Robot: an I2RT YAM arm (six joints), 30 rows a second.
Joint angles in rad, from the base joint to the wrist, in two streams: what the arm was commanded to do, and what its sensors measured. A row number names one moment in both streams.
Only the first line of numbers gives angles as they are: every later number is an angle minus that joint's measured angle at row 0.
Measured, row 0:
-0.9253 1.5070 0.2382 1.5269 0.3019 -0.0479
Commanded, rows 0 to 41:
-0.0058 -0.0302 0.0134 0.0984 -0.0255 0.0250
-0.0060 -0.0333 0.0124 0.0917 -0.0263 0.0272
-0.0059 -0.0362 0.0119 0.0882 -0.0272 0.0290
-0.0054 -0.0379 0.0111 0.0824 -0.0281 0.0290
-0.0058 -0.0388 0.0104 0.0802 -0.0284 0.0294
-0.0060 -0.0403 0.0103 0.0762 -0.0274 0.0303
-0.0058 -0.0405 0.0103 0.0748 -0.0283 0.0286
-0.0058 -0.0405 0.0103 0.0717 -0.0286 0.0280
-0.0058 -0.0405 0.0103 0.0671 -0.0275 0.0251
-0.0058 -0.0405 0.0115 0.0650 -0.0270 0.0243
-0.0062 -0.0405 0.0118 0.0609 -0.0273 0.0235
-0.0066 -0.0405 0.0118 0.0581 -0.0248 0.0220
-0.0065 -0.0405 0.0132 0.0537 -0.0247 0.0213
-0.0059 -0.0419 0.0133 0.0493 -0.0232 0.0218
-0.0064 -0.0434 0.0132 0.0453 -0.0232 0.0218
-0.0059 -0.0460 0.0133 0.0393 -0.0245 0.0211
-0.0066 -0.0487 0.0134 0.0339 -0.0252 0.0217
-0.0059 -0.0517 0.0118 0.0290 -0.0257 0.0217
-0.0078 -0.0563 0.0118 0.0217 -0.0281 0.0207
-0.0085 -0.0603 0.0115 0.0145 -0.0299 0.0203
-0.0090 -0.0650 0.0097 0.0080 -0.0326 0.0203
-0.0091 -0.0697 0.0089 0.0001 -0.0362 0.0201
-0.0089 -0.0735 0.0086 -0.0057 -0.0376 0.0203
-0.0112 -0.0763 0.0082 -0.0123 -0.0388 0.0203
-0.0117 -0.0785 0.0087 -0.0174 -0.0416 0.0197
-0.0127 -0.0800 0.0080 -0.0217 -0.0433 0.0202
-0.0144 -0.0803 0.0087 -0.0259 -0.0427 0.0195
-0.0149 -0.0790 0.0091 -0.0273 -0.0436 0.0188
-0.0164 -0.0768 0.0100 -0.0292 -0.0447 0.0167
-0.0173 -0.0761 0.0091 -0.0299 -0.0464 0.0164
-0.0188 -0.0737 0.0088 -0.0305 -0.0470 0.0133
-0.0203 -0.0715 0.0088 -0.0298 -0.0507 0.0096
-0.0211 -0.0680 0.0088 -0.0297 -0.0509 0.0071
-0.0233 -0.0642 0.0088 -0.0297 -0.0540 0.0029
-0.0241 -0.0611 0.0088 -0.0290 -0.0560 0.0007
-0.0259 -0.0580 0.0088 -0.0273 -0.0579 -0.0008
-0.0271 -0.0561 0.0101 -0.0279 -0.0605 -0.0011
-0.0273 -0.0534 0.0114 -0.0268 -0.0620 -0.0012
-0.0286 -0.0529 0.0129 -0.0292 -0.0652 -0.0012
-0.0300 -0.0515 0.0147 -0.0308 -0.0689 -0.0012
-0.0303 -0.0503 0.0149 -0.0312 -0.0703 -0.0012
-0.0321 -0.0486 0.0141 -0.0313 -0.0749 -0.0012
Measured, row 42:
-0.0198 -0.0606 0.0000 -0.0386 -0.0576 0.0077
